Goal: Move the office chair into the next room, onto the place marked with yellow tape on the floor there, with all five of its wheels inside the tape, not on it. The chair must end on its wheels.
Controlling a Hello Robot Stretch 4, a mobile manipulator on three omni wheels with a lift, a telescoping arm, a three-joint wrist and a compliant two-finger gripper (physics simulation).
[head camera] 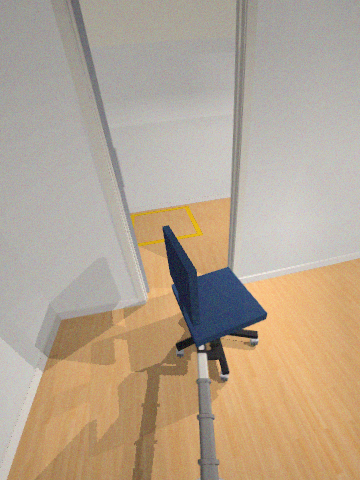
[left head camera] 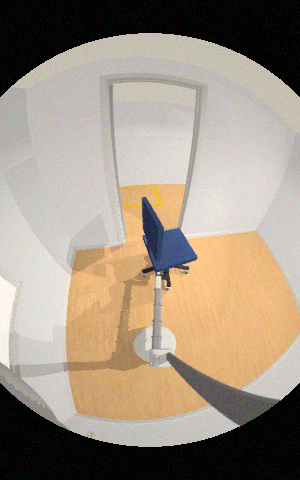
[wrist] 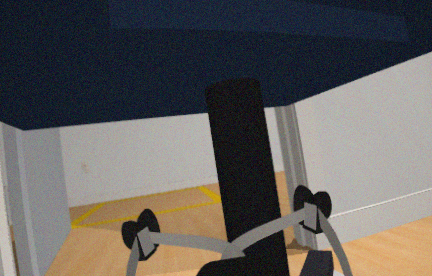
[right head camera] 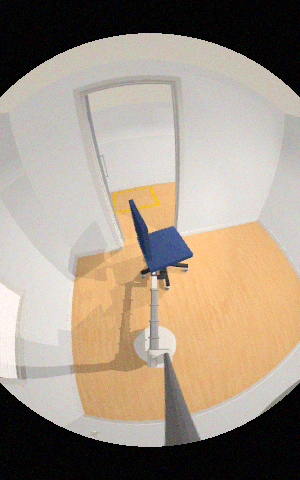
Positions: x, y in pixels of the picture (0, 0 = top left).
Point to a door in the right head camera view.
83, 117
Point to a blue chair seat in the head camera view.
216, 304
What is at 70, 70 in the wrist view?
A blue chair seat.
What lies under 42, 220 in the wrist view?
A door.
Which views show my gripper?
The wrist view only.
